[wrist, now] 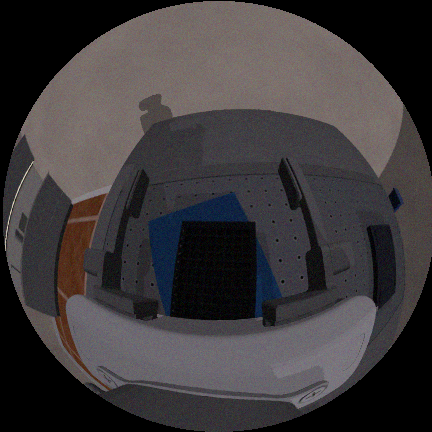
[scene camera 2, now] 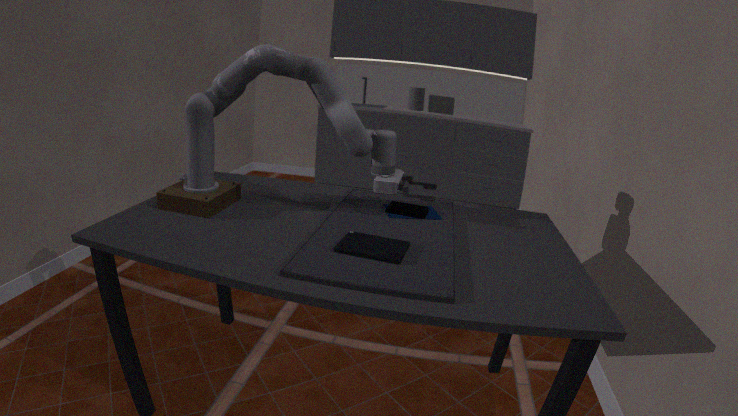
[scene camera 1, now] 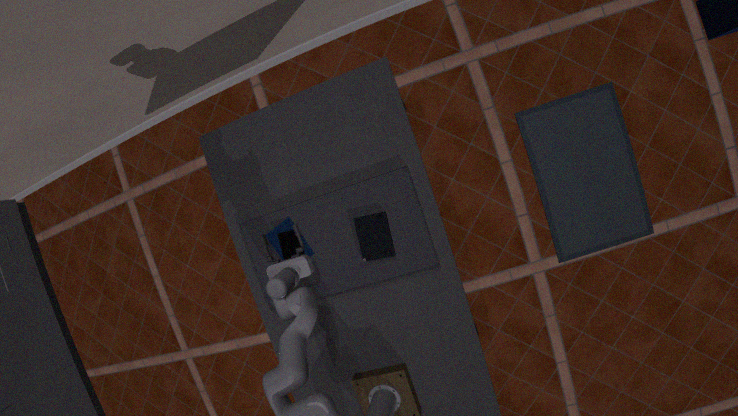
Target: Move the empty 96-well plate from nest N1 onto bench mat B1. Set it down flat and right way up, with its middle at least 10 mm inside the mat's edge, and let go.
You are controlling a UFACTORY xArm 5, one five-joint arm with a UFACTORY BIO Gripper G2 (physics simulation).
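Places are measured from the arm's base along level axes (x ahead, y left, z up), in centimetres.
Where they show: hand, tool point: [wrist: 209, 183] [scene camera 2: 429, 191] [scene camera 1: 280, 235]; arm's base, link origin: [scene camera 2: 201, 187] [scene camera 1: 384, 398].
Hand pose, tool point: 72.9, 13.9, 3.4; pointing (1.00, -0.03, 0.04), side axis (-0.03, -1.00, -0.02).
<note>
Things, the pixels of their centre, and the offset from my tool point, as dx, dy, dz. Level surfaces: height alone.
- 96-well plate, body centre: [wrist: 213, 278] [scene camera 2: 407, 209] [scene camera 1: 291, 247] -6.1, +0.7, -6.9
- blue bench mat B1, surface height: dz -7.6
- Nest N1, body centre: [wrist: 386, 262] [scene camera 2: 373, 246] [scene camera 1: 374, 236] -12.1, -31.1, -7.1
- grey perforated deck board, surface height: dz -7.8
- dark table, surface height: dz -9.1
The 96-well plate [scene camera 1: 289, 242] [scene camera 2: 407, 209] [wrist: 215, 270], black, lies flat on the blue bench mat B1 [scene camera 1: 283, 226] [scene camera 2: 433, 212] [wrist: 210, 211]. A faint grid of wells shows on its top in the wrist view. The mat is turned relative to the plate; blue shows on both sides and beyond the plate's far end. My gripper [scene camera 1: 280, 230] [scene camera 2: 434, 191] [wrist: 215, 187] is open and empty, above the plate, with its fingers spread wide of both sides. The plate's near end is hidden by the gripper body. Nest N1 [scene camera 1: 374, 236] [scene camera 2: 372, 247] [wrist: 382, 265] is a dark rectangular block.
Mat and nest sit on a grey perforated deck board [scene camera 1: 330, 258] [scene camera 2: 310, 268] [wrist: 280, 225] on the dark table [scene camera 1: 320, 129] [scene camera 2: 516, 279]. The arm's wooden base block [scene camera 1: 361, 387] [scene camera 2: 201, 204] stands at the table's other end. A wall rises beyond the table.
</note>
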